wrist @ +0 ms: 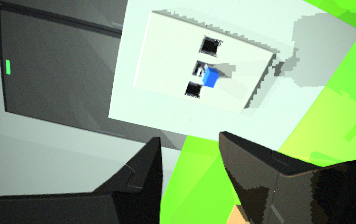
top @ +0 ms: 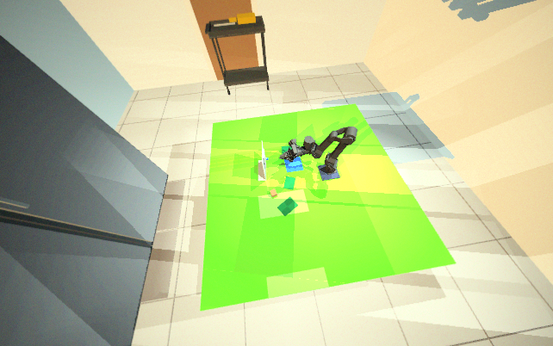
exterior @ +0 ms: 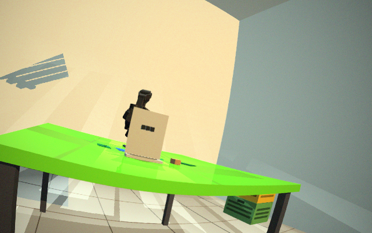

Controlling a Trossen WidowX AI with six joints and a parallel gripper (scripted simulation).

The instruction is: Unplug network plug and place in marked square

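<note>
My gripper tip is now 90 mm short of the blue network plug, 30 mm to the left of it and 20 mm above it. Round my gripper tip: pale upright panel (110 mm ahead, 60 mm below, 30 mm to the right); blue marked square (160 mm below, 110 mm behind, 20 mm to the right).
</note>
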